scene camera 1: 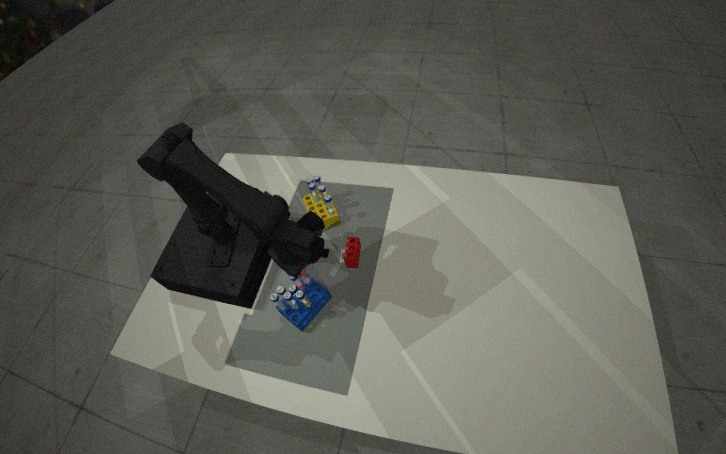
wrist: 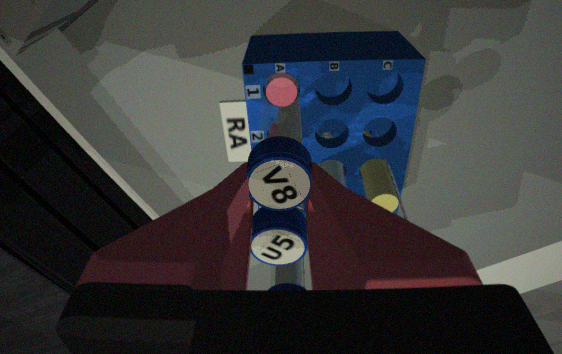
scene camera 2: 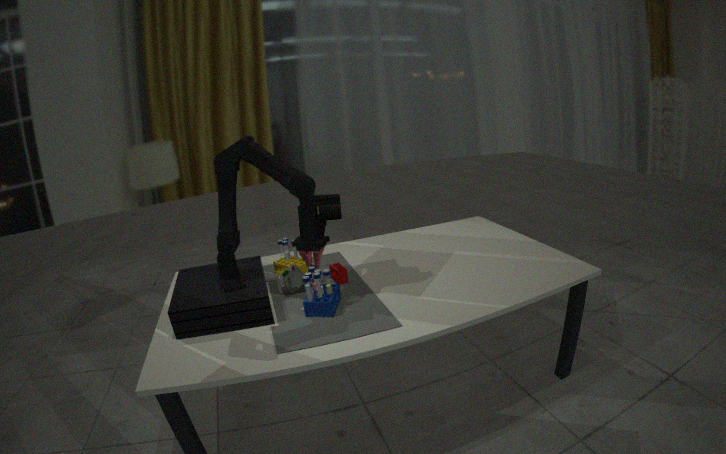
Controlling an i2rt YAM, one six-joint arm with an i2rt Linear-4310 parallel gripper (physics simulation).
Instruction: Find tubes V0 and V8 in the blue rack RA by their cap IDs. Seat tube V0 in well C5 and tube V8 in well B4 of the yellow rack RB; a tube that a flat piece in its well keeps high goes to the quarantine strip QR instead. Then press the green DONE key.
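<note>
You can see the gripper in the pictures, and the wrist view has the gripper too. There's also an RA label in the pictures.
</note>
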